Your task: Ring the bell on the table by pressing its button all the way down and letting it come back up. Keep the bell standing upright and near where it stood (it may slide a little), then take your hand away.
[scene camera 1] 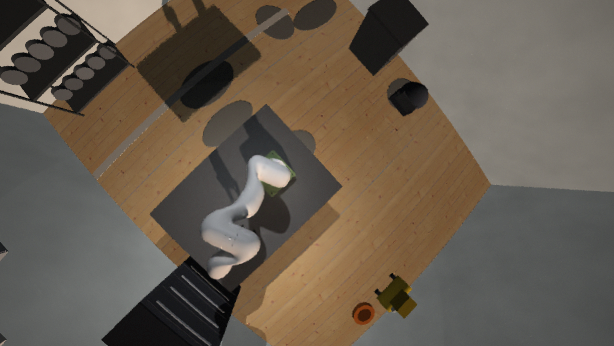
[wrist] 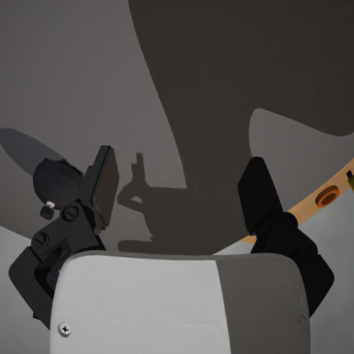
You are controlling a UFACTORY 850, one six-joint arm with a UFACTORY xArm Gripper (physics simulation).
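Observation:
A dark, rounded object that looks like the bell (wrist: 56, 183) is at the left in the wrist view, on the grey table top (wrist: 90, 75) (scene camera 1: 185, 205), with a small bright part and a dark knob at its lower edge. The left finger covers part of its right side. My gripper (wrist: 182, 165) is wide open and empty, with the bell outside the fingers, beyond the left one. Its height above the table is hard to tell. In the scene view the white arm bends over the table's lower part; the bell and the fingers do not show there.
The arm's base end stands on a green plate (scene camera 1: 273, 192). A black unit with bars (scene camera 1: 145, 312) adjoins the table's lower corner. An orange round pot (scene camera 1: 363, 313) (wrist: 327, 196) and a yellow-green object (scene camera 1: 395, 294) are beyond the table on the wooden floor (scene camera 1: 400, 200). Arm shadows cross the table.

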